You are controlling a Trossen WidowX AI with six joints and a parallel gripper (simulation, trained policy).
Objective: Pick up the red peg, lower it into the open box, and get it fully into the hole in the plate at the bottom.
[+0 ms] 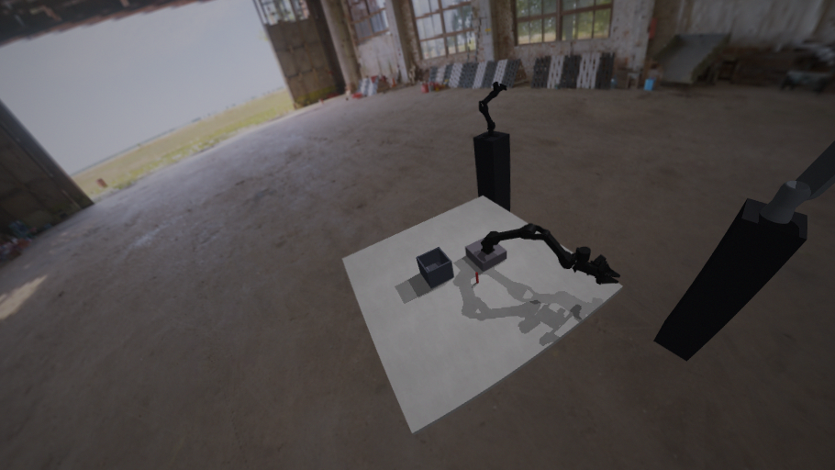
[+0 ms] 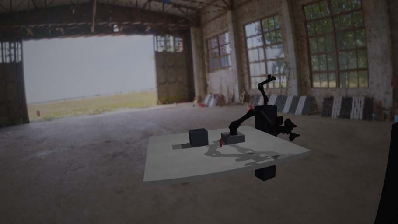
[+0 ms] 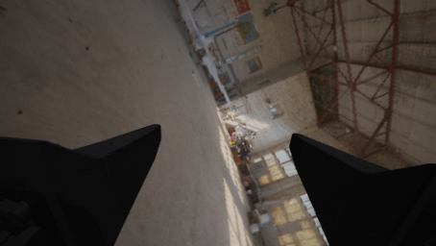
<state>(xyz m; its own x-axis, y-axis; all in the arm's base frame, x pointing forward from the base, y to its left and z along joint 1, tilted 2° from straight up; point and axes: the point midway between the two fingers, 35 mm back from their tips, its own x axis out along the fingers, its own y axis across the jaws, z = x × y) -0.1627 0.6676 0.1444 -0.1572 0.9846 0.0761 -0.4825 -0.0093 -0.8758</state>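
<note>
Now: the red peg 360 mm ahead of my gripper tip, 610 mm to the right of it and 150 mm below it. The rest, counted from my gripper tip: grey plate (490 mm ahead, 830 mm to the right, 150 mm below).
</note>
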